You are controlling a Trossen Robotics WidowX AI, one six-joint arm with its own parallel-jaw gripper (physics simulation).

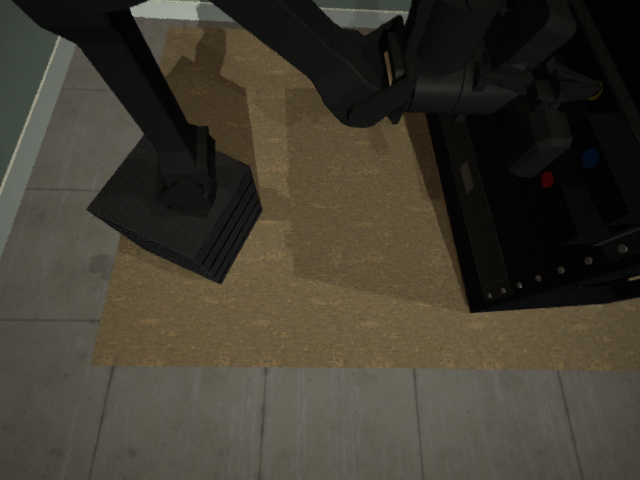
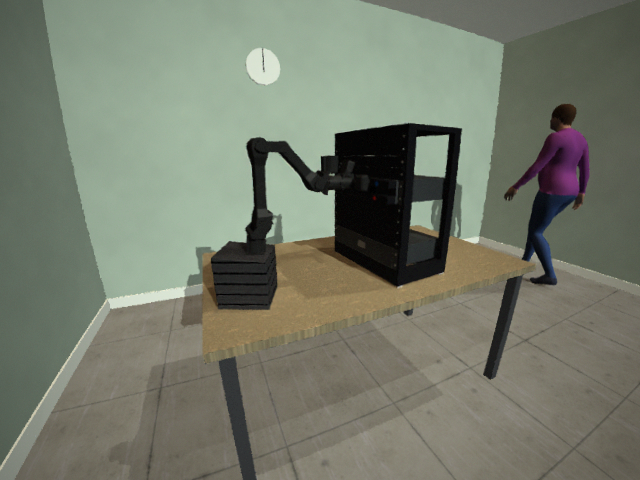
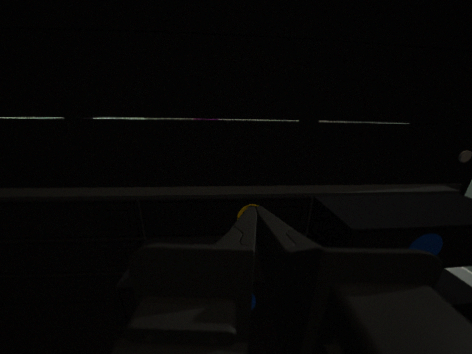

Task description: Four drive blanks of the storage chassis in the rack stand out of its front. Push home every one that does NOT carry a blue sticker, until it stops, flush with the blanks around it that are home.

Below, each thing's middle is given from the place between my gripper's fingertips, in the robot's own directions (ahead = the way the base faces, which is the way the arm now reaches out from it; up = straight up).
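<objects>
You'd find the yellow-stickered blank point(image 3: 162, 217) 30 mm to the left of my hand and 50 mm ahead of it.
</objects>
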